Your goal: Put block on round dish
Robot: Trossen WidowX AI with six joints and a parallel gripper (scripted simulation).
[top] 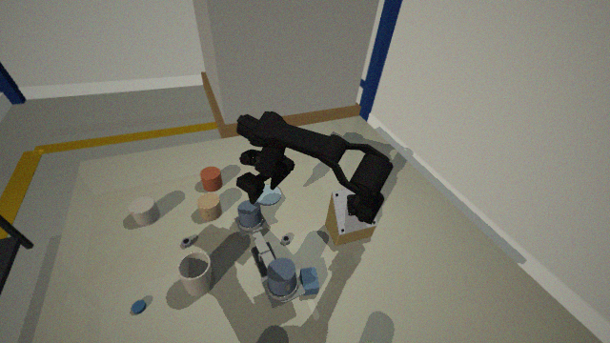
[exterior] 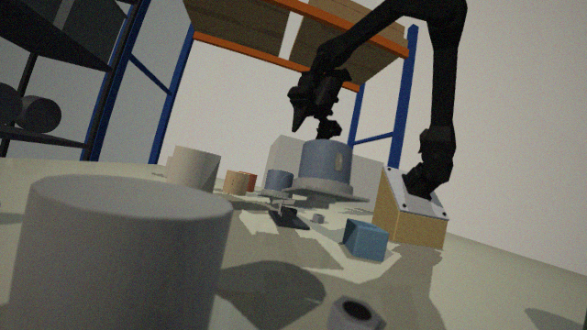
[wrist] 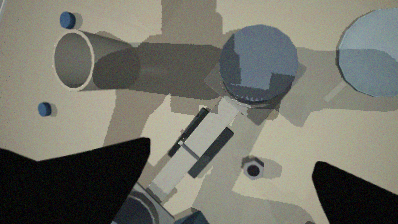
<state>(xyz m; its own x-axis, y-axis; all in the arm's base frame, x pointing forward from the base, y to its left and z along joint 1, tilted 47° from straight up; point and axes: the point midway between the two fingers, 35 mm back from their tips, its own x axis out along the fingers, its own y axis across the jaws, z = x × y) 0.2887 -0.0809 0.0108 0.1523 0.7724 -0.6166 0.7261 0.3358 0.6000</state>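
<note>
My gripper tip is now 140 mm above the grey block, 40 mm short of it and 30 mm to the left of it. Also, from my gripper tip: round pale-blue dish 180 mm below, 160 mm to the right, 40 mm behind; balance 140 mm below, 100 mm to the left, 10 mm ahead; blue-grey cup 230 mm to the left, 70 mm below, 20 mm behind.
</note>
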